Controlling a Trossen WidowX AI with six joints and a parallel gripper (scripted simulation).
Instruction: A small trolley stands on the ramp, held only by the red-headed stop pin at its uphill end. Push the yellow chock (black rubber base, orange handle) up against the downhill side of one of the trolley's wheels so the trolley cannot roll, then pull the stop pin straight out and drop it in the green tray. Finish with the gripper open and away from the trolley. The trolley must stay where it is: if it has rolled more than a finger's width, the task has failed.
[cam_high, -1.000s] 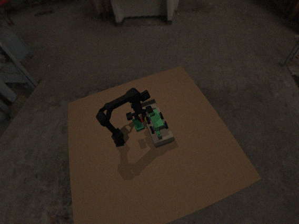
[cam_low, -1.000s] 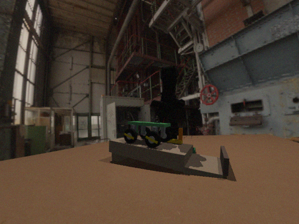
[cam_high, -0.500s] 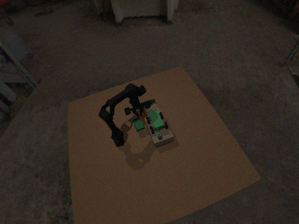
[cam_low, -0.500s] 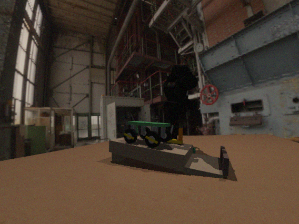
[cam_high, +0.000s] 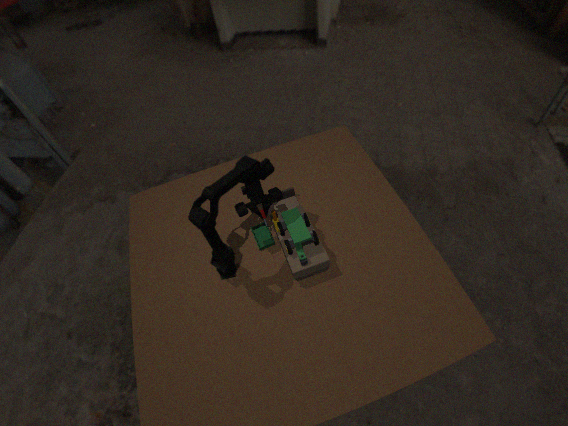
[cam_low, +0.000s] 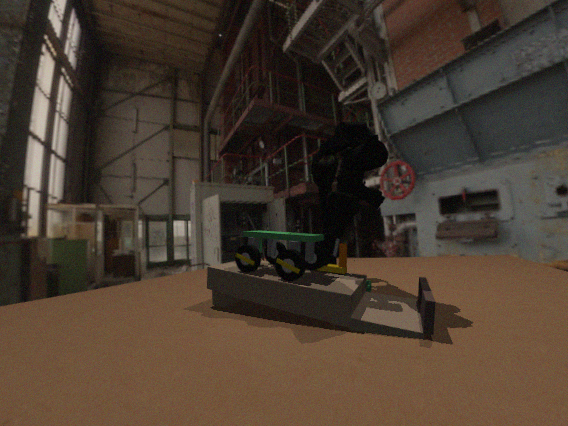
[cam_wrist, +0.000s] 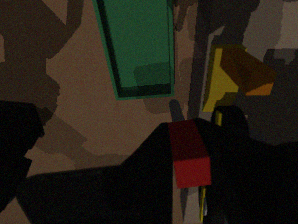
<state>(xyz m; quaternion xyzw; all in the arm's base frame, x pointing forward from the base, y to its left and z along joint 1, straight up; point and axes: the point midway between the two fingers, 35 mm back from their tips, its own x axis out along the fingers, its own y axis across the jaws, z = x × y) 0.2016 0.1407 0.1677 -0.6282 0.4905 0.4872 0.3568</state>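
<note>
Right now the red-headed stop pin is right at my gripper tip. From my gripper tip the other things lie so: yellow chock 40 mm ahead, 50 mm below; green-decked trolley 120 mm ahead, 90 mm to the right, 20 mm below; green tray 30 mm behind, 140 mm below.
</note>
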